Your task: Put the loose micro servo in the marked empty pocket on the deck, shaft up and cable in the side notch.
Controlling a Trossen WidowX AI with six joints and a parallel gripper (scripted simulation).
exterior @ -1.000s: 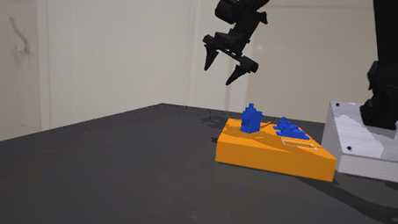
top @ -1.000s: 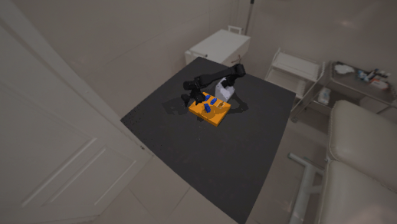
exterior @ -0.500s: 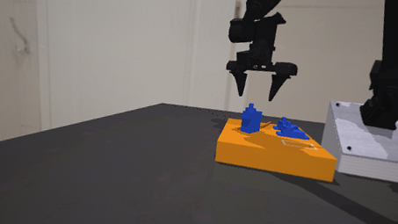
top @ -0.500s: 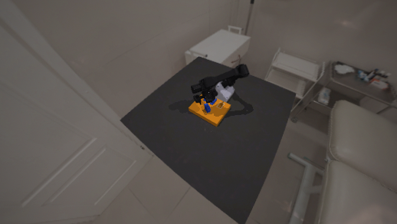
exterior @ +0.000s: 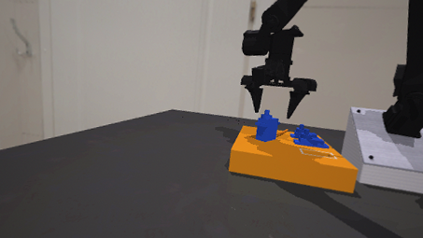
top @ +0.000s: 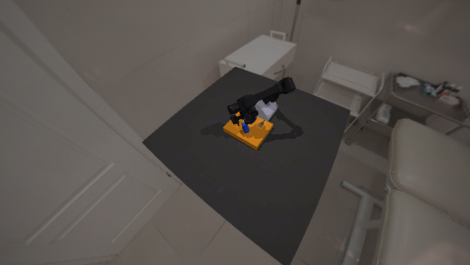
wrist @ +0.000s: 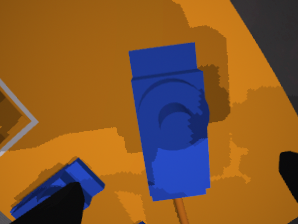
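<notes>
Now: the orange deck 1 cm to the left of my gripper tip and 9 cm below it.
</notes>
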